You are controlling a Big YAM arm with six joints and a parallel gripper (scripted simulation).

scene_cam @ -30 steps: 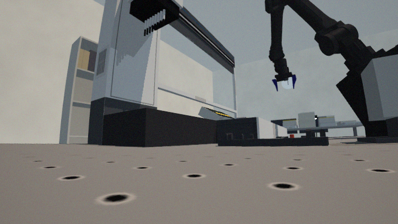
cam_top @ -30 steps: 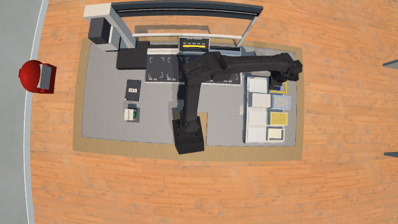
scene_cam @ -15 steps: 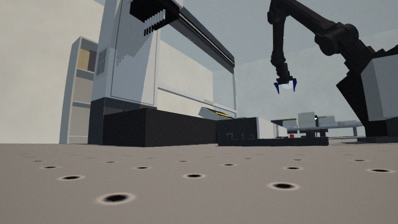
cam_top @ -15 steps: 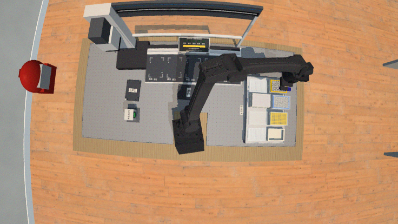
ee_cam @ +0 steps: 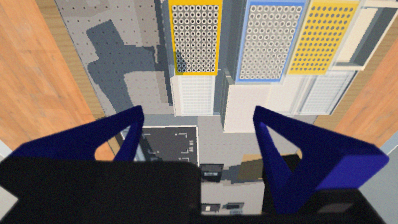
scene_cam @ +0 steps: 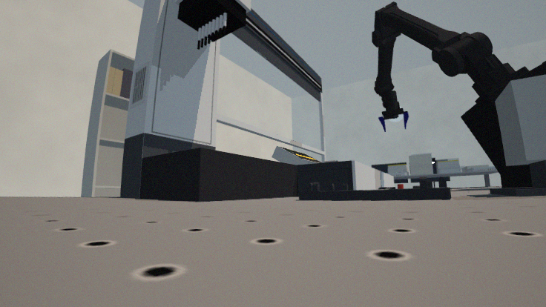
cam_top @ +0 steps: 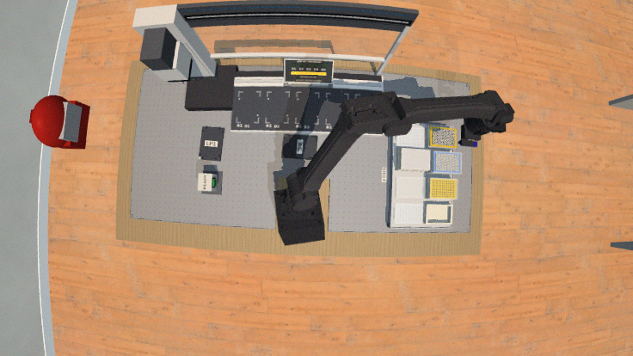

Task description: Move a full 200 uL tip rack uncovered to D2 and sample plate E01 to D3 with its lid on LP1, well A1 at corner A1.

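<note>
Right now the yellow tip rack is 1 cm to the right of my hand and 20 cm below it. From my hand the other things lie so: clear plate lid (1 cm ahead, 12 cm to the left, 23 cm below); white sealed block (9 cm behind, 12 cm to the left, 18 cm below); sample plate (1 cm ahead, 12 cm to the left, 24 cm below).
</note>
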